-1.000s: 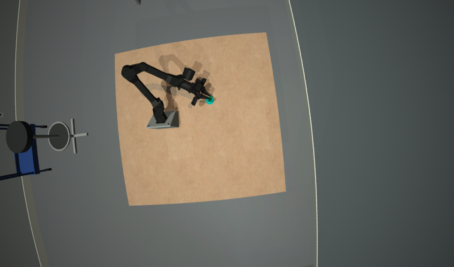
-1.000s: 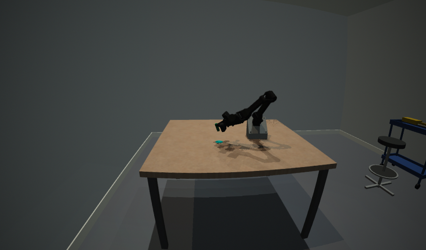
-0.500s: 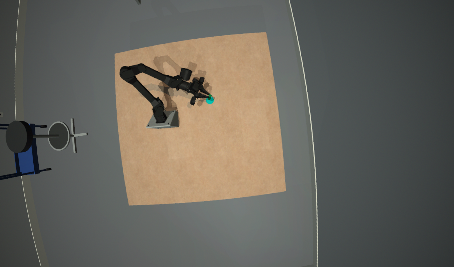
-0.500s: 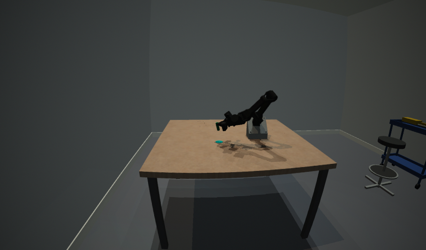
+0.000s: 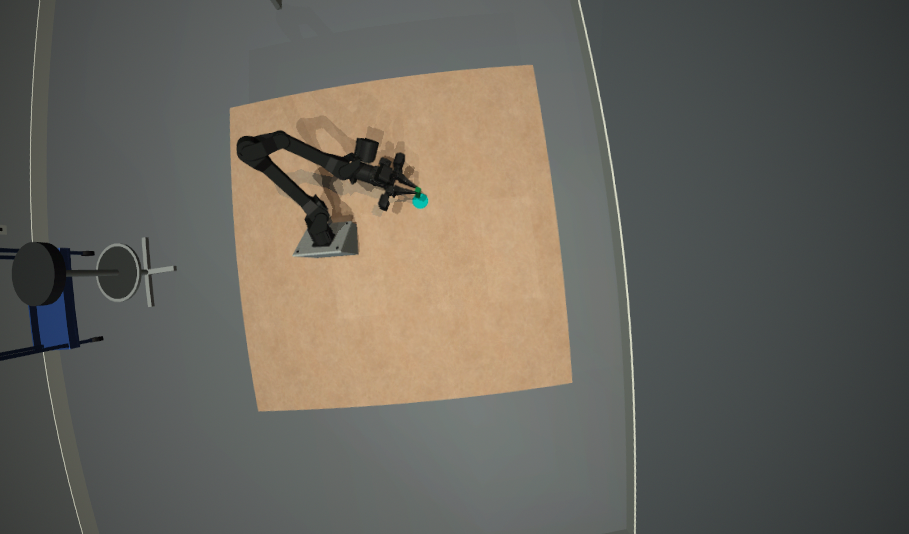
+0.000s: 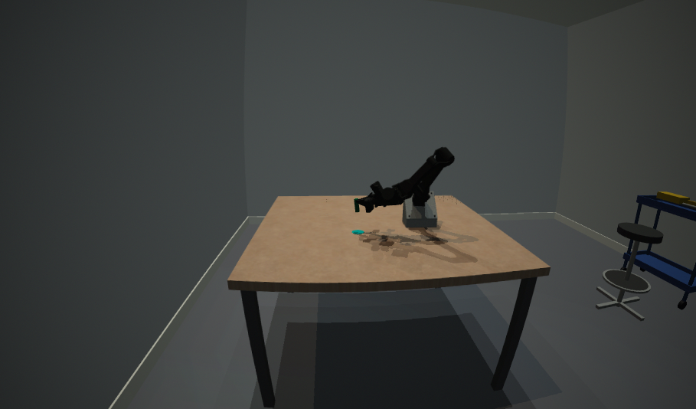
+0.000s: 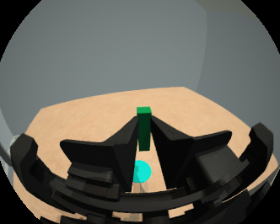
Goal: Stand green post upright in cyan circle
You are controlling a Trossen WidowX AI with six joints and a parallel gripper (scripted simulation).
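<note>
Right now the cyan circle is 1 cm behind my gripper tip and 16 cm below it. Round my gripper tip: green post 2 cm below.
</note>
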